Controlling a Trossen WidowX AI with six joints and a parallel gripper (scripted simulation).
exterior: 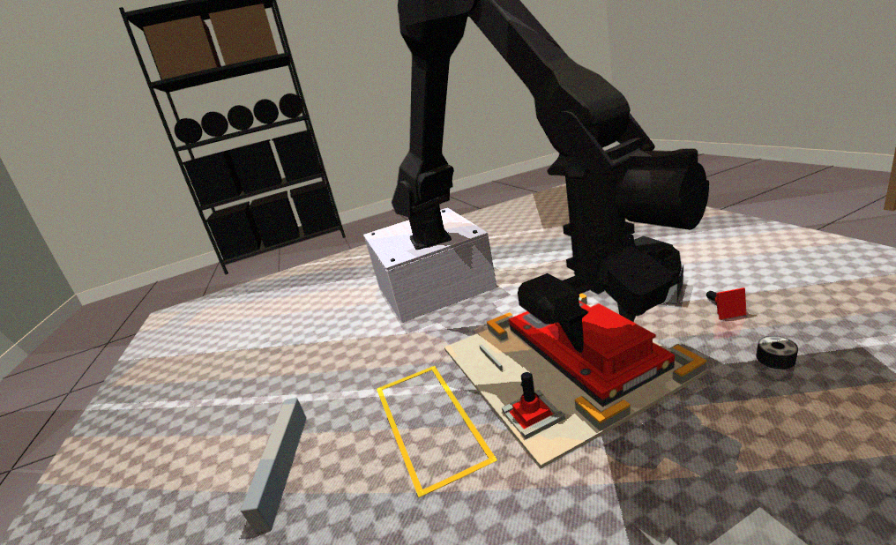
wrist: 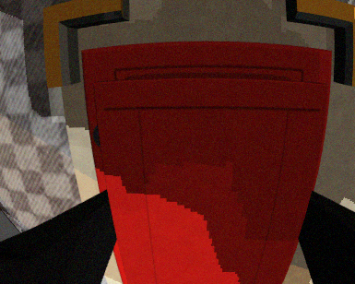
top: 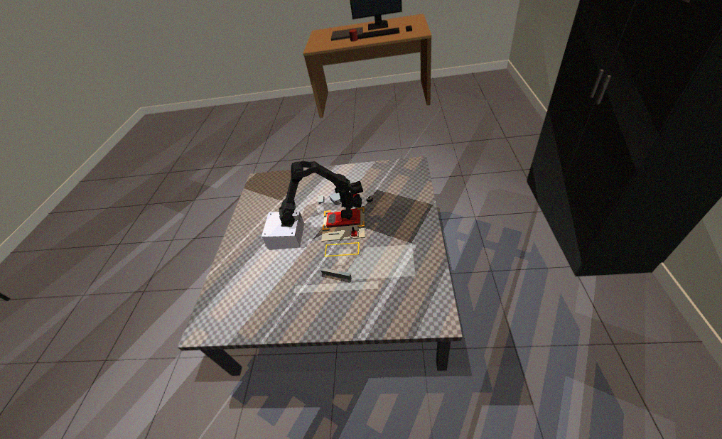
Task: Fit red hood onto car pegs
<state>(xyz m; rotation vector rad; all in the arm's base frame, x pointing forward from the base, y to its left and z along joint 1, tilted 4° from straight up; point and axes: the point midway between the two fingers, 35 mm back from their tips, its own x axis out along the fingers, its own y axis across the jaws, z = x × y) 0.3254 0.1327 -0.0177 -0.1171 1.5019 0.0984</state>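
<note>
Right now my gripper tip is 10 mm below the red hood. From my gripper tip the other things lie so: black ring 170 mm to the left, 90 mm ahead, 30 mm below; jig 30 mm to the right, 30 mm below, 30 mm behind; grey engine block 10 mm below.
</note>
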